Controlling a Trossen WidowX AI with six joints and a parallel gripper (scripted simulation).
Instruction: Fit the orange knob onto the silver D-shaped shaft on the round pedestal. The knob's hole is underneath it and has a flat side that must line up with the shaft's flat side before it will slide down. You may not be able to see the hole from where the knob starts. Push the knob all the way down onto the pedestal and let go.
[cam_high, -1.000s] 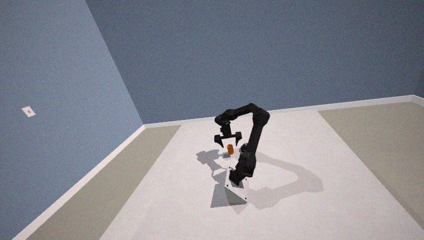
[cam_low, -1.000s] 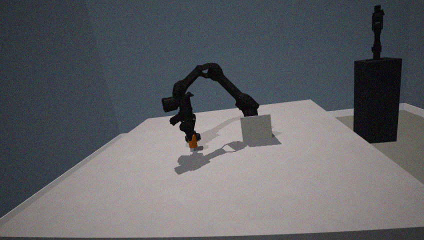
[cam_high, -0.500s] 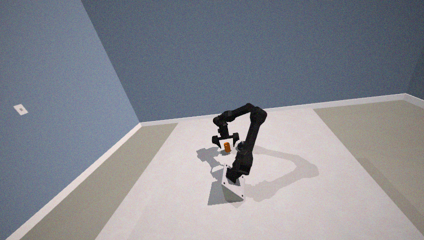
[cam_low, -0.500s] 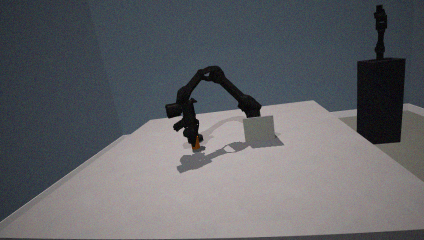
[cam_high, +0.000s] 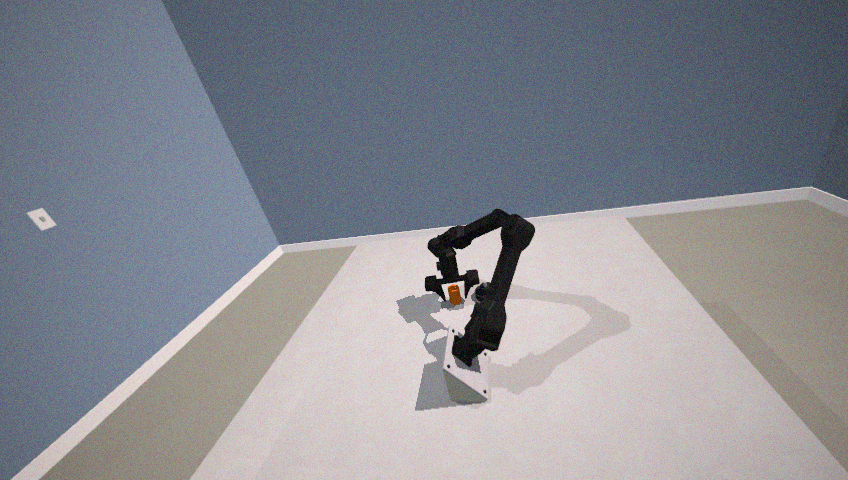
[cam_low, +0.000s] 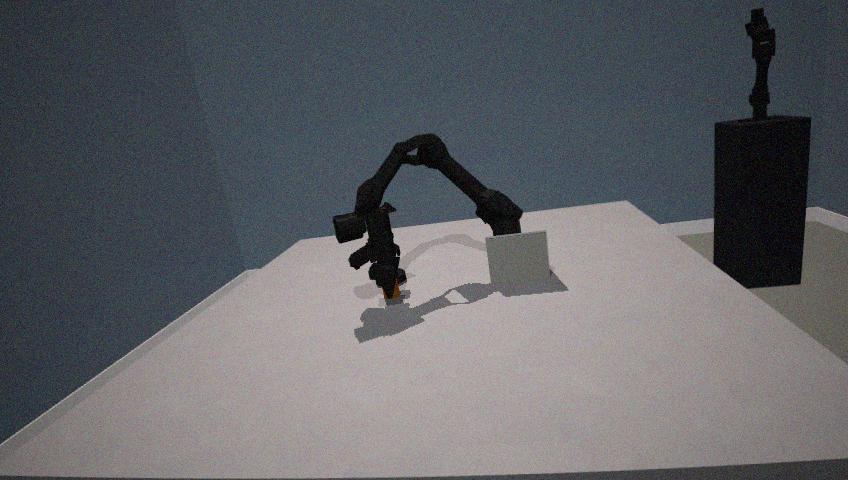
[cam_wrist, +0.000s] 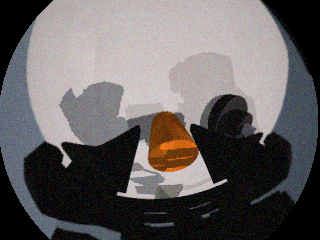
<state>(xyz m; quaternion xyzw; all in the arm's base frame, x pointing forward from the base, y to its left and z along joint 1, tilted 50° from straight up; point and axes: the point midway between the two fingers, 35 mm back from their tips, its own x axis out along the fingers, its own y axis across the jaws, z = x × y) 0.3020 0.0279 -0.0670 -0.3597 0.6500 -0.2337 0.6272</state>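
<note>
Now: the round pedestal 3 cm ahead of my gripper tip, 11 cm to the right of it and 2 cm above it. From my gripper tip the other things lie so: orange knob: 3 cm above.
</note>
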